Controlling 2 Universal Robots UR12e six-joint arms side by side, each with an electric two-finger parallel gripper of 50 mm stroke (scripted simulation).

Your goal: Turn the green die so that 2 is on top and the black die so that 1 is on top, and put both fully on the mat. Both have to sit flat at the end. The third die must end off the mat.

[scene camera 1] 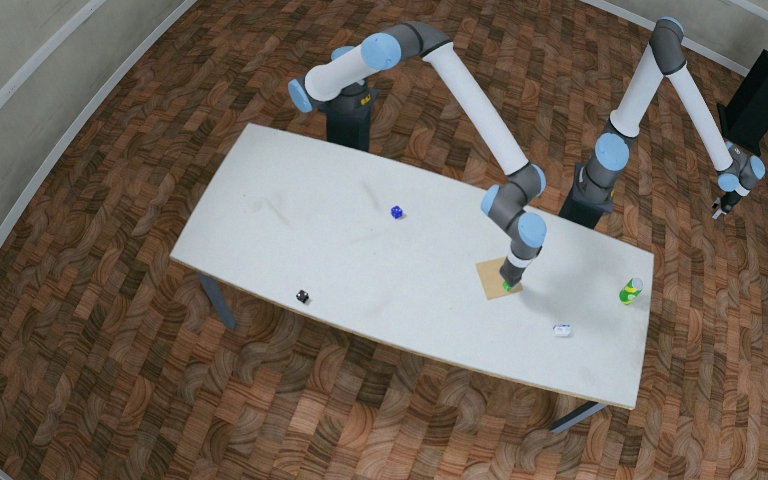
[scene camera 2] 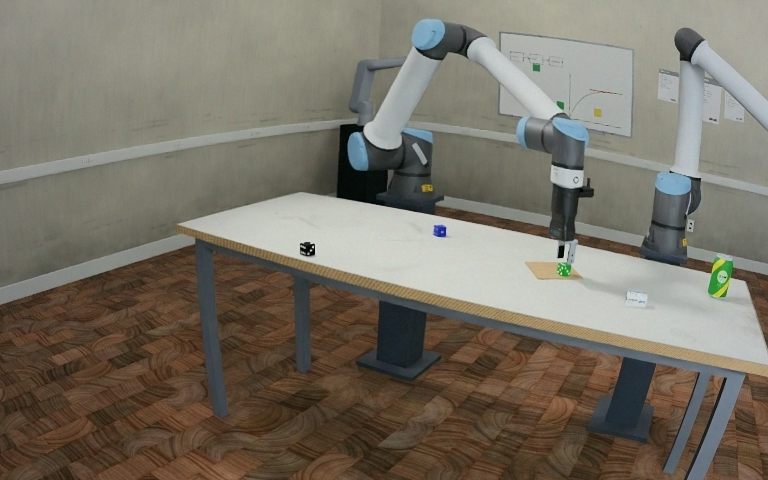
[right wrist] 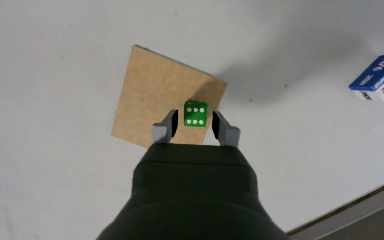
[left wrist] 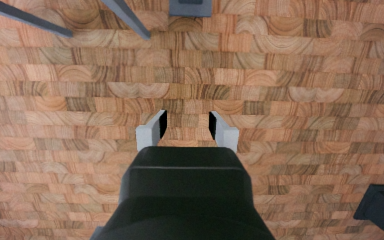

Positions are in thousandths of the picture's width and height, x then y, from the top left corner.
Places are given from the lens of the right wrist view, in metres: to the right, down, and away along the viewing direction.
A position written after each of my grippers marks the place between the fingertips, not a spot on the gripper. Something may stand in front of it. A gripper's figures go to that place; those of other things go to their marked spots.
my right gripper (right wrist: 509, 498): 0.00, 0.00, 0.17
tan mat (right wrist: 400, 356): -0.06, -0.05, 0.20
